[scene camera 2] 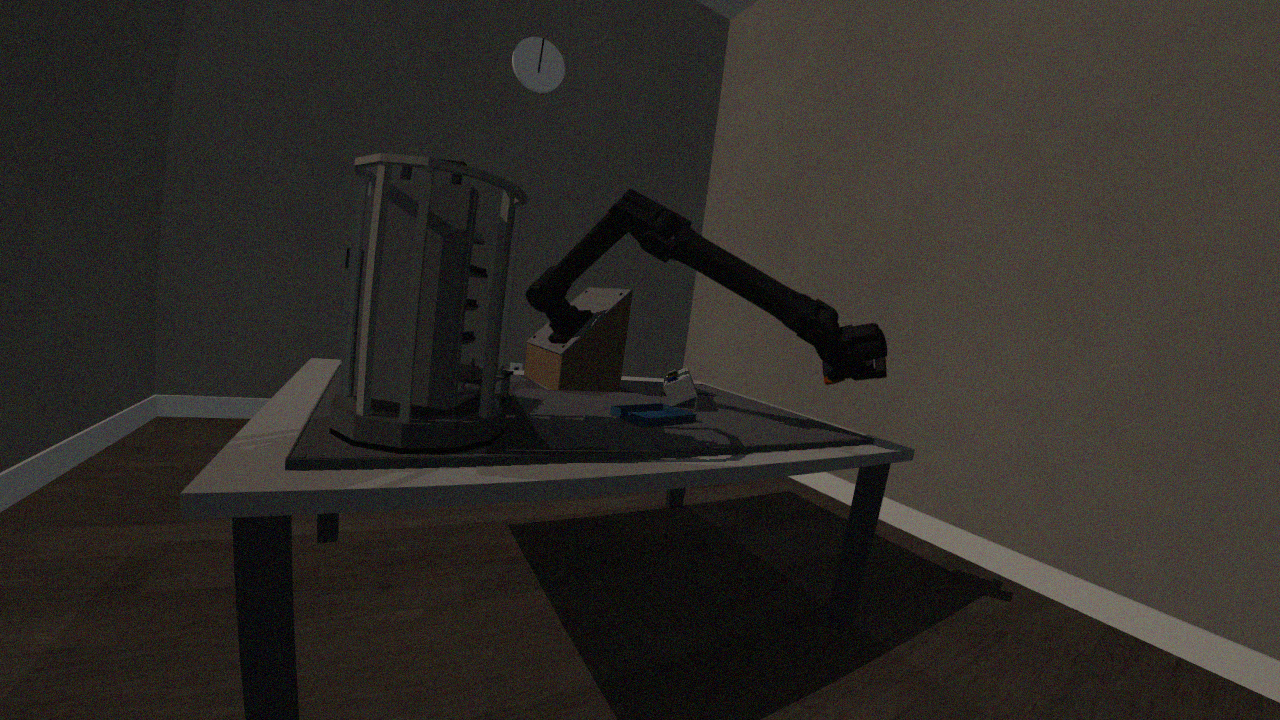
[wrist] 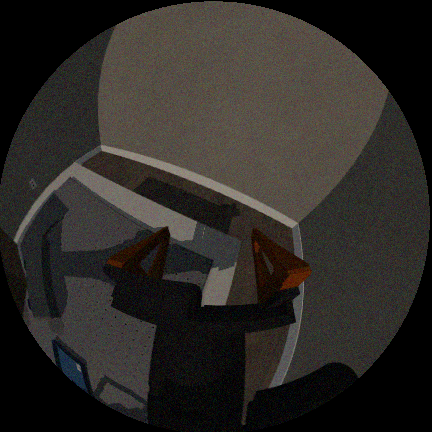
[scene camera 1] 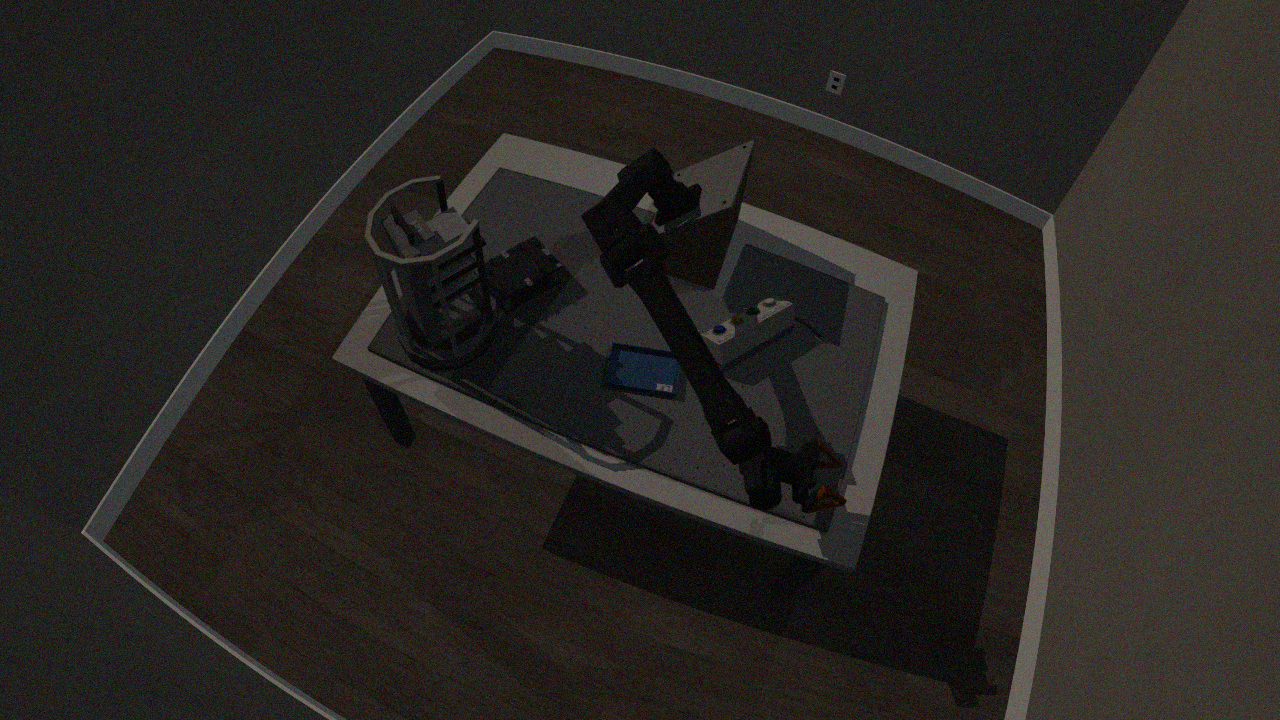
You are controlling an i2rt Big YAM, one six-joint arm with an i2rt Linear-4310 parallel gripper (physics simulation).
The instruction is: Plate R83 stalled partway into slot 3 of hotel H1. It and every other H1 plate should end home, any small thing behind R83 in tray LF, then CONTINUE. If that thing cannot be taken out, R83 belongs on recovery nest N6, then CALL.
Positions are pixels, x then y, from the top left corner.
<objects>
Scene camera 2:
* my gripper: 864, 375
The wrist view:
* my gripper: 209, 231
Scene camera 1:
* my gripper: 842, 484
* blue plate: 629, 367
</objects>
